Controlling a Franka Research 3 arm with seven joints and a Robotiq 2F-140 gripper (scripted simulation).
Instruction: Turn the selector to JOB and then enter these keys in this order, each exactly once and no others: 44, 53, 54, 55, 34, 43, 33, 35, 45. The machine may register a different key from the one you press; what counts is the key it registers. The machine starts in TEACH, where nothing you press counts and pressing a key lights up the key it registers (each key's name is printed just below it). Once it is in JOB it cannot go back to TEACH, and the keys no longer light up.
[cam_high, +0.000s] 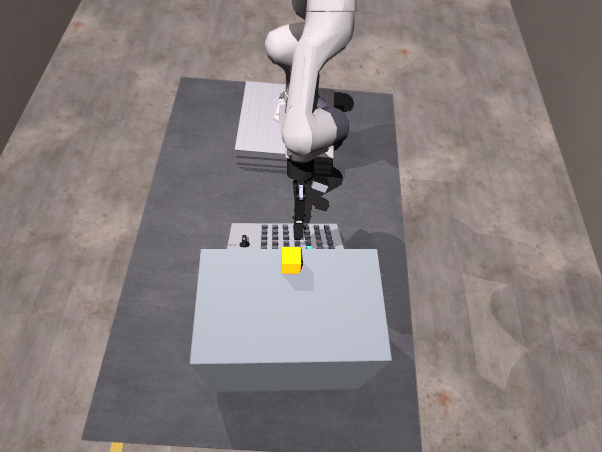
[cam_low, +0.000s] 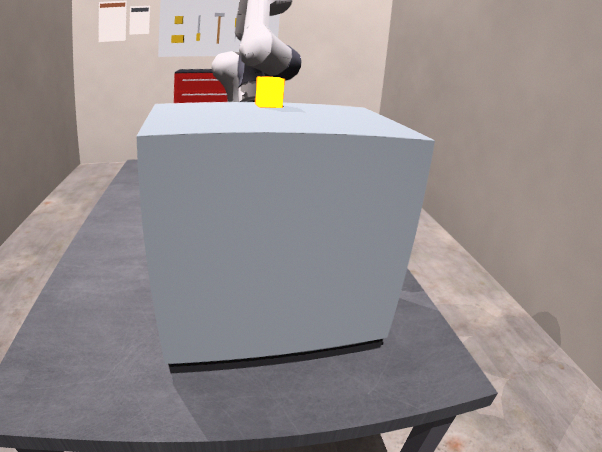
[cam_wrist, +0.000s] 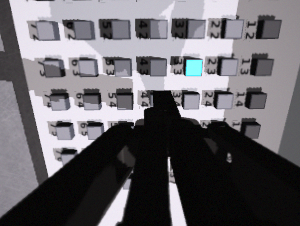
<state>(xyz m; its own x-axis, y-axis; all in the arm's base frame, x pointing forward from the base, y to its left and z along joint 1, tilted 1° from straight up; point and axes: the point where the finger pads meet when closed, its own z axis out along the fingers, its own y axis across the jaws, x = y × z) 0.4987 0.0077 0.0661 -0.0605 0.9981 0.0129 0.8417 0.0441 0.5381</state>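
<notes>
My gripper is now 4 cm short of the black selector knob, 16 cm to the left of it and 4 cm above it.
</notes>
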